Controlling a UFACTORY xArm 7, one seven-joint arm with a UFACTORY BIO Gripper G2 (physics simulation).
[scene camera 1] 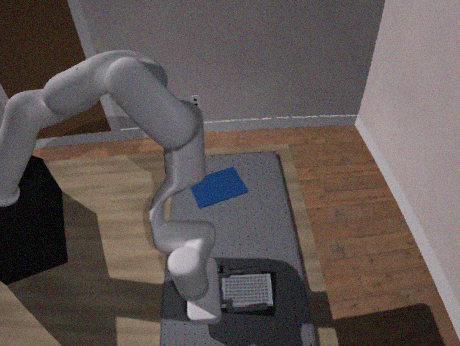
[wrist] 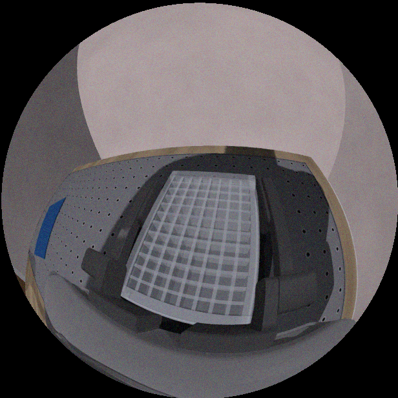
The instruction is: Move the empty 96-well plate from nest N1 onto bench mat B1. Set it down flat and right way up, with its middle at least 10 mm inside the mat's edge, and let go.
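Places are measured from the arm's base along level axes (x ahead, y left, z up), in centimetres.
Pixels of known places: hand, its tool point: [scene camera 1: 255,288].
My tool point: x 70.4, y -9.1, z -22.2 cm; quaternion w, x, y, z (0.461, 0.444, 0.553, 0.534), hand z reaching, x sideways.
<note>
For each thing: its middle in the pictures, then the offset to it from my tool point. "*": a spot on its surface instead. Level surfaces: height alone.
- light grey 96-well plate, middle of its body: [scene camera 1: 246,290] dx -2.2, dy -0.3, dz -0.6 cm
- black nest N1, a spot on its surface: [scene camera 1: 265,311] * dx +2.8, dy -5.3, dz -1.6 cm
- blue bench mat B1, height of its surface: dz -2.6 cm
- grey perforated bench top, height of its surface: dz -2.8 cm
The light grey 96-well plate [scene camera 1: 247,291] [wrist: 200,245] lies flat with its wells up at the black nest N1 [scene camera 1: 265,311]; whether it rests fully in the nest or is slightly raised cannot be told. My gripper [scene camera 1: 246,289] [wrist: 204,240] is shut on the plate, with one dark finger along each long side. The arm hides part of the gripper in the scene view. The blue bench mat B1 [scene camera 1: 220,187] [wrist: 50,230] lies flat farther back on the bench, its upper left edge partly behind the arm in the scene view.
The grey perforated bench top [scene camera 1: 250,225] [wrist: 100,200] carries the nest and the mat. A black block [scene camera 1: 32,230] stands at the left by the arm's base. A wall [scene camera 1: 250,60] rises behind the bench, and another stands to the right.
</note>
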